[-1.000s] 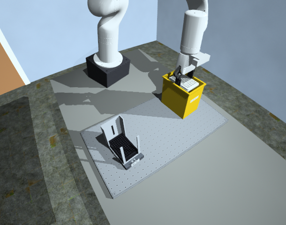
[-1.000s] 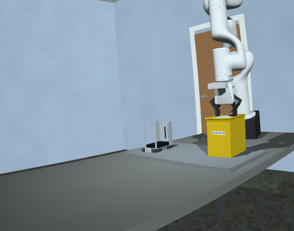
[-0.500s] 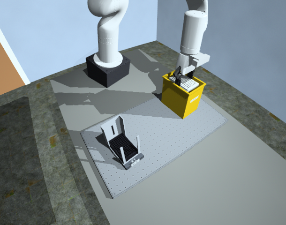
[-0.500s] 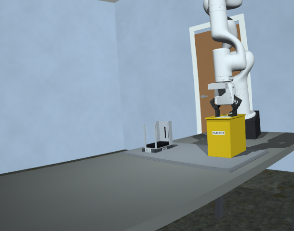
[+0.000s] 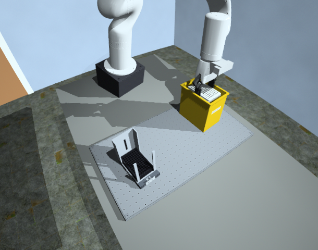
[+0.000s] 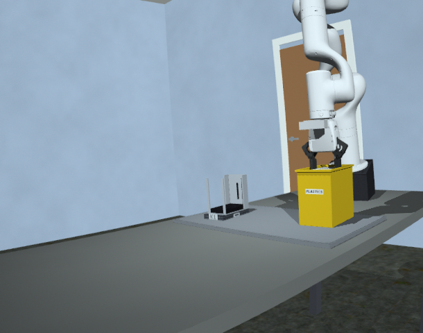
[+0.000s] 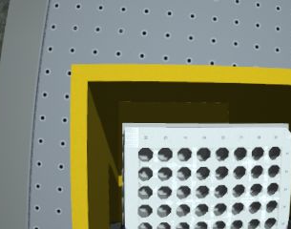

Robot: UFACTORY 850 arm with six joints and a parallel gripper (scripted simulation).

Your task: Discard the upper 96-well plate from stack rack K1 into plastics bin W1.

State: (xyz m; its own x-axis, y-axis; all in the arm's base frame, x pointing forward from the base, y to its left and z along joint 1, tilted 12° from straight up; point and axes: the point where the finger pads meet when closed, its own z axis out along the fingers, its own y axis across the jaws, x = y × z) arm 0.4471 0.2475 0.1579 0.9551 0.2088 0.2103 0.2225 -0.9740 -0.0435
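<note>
My gripper is now 1 cm above the white 96-well plate. The rest, counted from my hand: black 96-well plate (39 cm to the right, 15 cm below, 13 cm ahead); then yellow plastics bin (9 cm below).
</note>
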